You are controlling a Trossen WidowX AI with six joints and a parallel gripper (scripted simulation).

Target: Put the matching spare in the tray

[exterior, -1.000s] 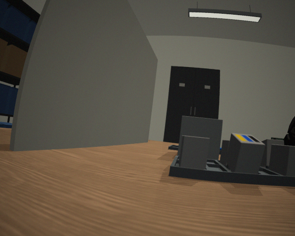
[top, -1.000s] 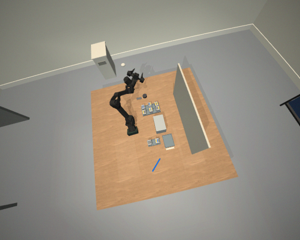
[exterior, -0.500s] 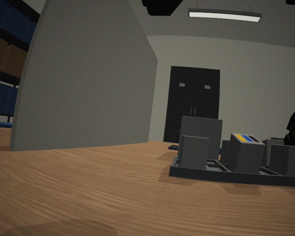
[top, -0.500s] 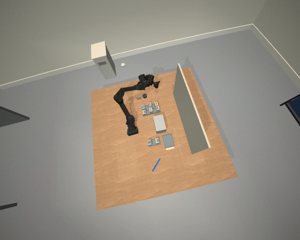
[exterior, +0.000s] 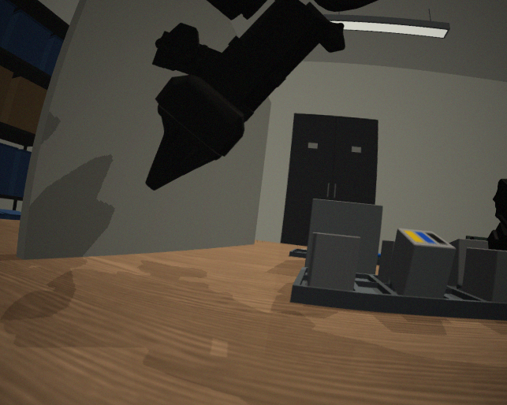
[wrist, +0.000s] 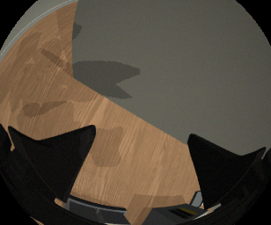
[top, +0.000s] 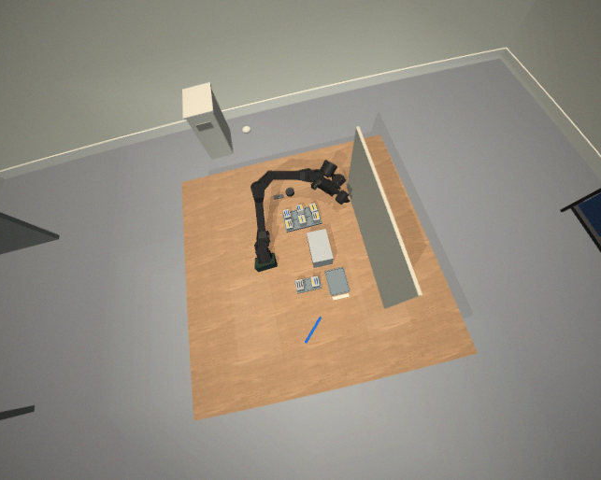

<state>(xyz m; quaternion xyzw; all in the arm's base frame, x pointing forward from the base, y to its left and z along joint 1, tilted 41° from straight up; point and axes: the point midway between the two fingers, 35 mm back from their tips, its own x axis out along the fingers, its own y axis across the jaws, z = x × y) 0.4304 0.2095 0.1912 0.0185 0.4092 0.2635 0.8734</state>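
The grey spare is 310 mm behind my gripper tip, 100 mm to the right of it and 50 mm below it. The rest, counted from my gripper tip: black disc: 300 mm behind, 130 mm to the left, 80 mm below; then mounted unit: 160 mm behind, 240 mm to the right, 40 mm below; then tall panel: 80 mm ahead, 230 mm to the right, 130 mm above.
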